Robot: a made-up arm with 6 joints.
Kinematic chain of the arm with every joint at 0, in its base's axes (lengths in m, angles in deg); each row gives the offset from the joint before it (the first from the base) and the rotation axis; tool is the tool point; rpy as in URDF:
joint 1: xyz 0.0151 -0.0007 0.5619 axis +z
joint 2: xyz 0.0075 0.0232 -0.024 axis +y
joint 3: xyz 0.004 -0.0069 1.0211 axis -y
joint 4: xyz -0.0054 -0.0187 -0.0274 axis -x
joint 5: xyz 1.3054 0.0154 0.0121 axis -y
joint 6: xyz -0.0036 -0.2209 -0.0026 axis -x
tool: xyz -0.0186 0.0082 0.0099 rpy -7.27 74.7 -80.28
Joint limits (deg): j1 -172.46..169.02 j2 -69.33..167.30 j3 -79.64..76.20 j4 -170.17..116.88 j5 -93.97..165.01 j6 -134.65..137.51
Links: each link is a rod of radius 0.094 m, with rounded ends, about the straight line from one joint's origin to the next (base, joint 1, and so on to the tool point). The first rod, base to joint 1, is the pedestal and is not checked.
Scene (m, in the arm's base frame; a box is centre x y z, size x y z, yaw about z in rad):
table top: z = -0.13
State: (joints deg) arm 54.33 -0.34 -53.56 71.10 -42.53 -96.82
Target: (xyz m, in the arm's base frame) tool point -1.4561 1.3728 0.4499
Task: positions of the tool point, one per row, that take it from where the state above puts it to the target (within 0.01 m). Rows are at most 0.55 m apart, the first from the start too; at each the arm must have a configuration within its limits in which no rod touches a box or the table.
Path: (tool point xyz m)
1: 0.4745 1.0429 0.6702
2: 0.2352 1.3282 0.6730
3: -0.1140 1.5360 0.6503
4: -0.5426 1.6271 0.6038
5: -1.0071 1.5756 0.5359
6: -1.4562 1.3727 0.4499

